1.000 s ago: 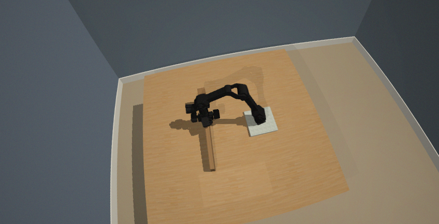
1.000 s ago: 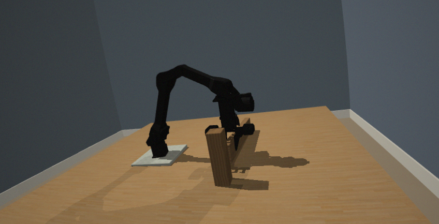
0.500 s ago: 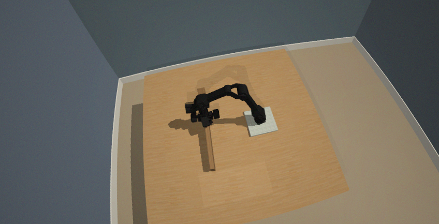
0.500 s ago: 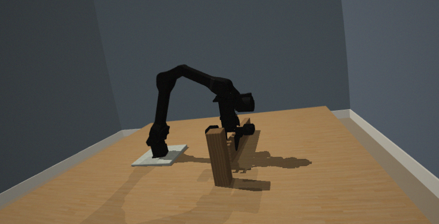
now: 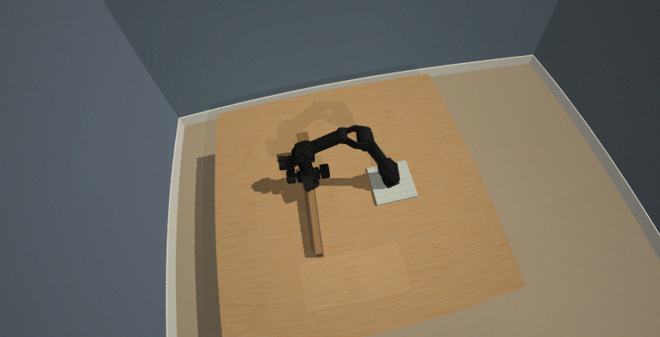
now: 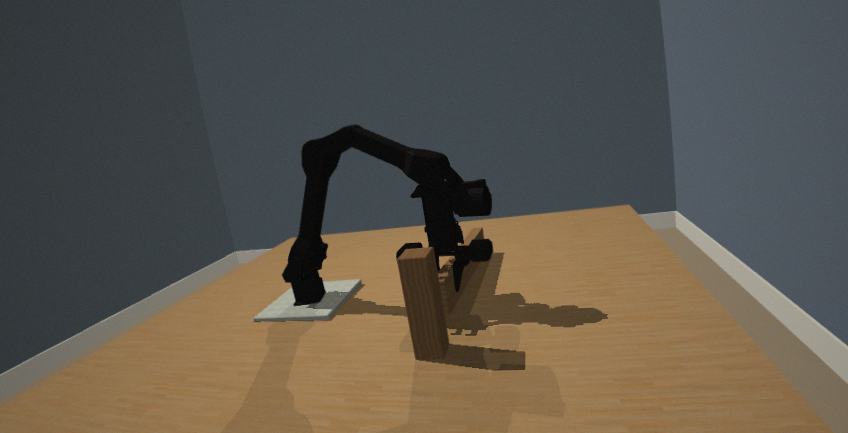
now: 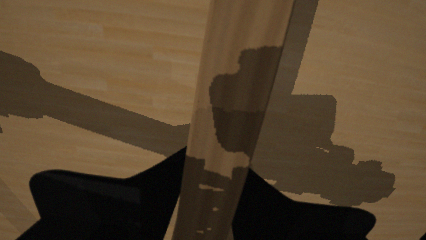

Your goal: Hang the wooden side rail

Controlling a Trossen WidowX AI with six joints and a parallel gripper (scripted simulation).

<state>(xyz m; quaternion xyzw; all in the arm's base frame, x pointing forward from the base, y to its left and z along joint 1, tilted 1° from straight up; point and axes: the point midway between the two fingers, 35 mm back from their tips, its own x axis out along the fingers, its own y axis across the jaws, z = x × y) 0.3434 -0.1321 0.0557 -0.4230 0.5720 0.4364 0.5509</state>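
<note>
Right now my gripper tip is 15 cm to the left of the wooden headboard post, 4 cm below it and 4 cm past it.
</note>
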